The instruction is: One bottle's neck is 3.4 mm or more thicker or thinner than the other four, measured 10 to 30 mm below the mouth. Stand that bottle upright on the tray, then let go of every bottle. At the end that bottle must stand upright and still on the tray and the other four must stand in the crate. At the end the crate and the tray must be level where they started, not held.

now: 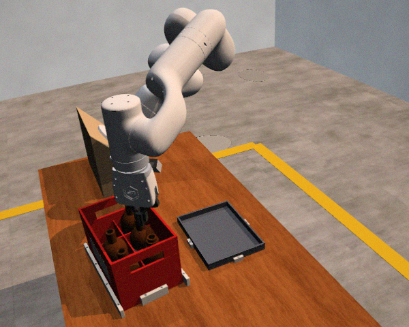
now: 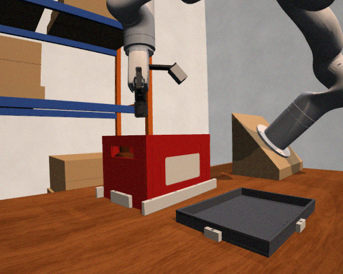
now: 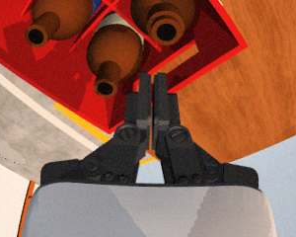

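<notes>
Now: the brown bottle 15 cm below my hand and 7 cm to the right of it. The rest, counted from my hand: red crate (16 cm below, 9 cm behind, 2 cm to the right); dark grey tray (26 cm to the left, 23 cm below, 6 cm behind).
</notes>
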